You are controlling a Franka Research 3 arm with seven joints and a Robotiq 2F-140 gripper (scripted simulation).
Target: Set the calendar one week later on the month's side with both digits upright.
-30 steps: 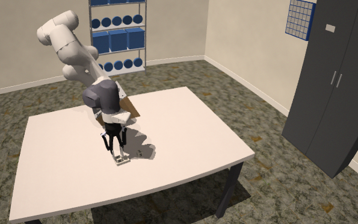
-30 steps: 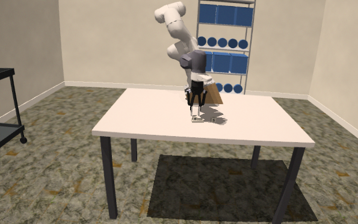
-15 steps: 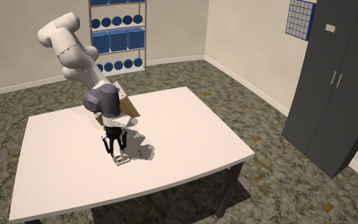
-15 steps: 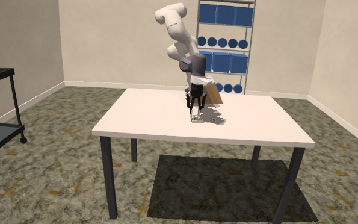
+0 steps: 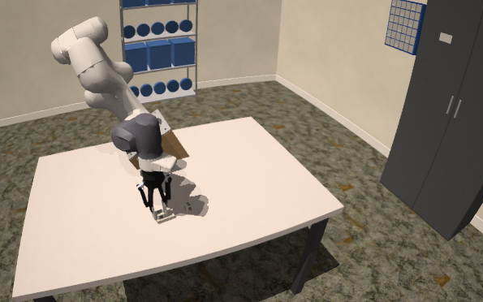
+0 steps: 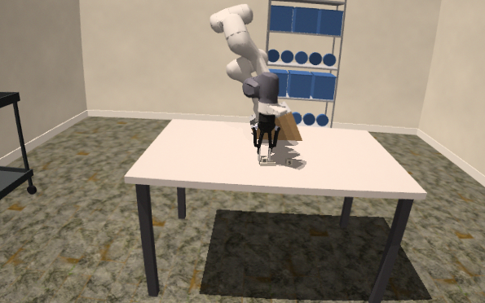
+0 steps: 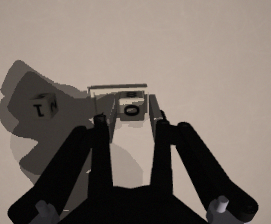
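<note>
Right now my hand is 40 mm above the grey tray and 20 mm to the right of it. The rest, counted from my hand: cube (130 mm to the left, 40 mm below, 10 mm behind).
</note>
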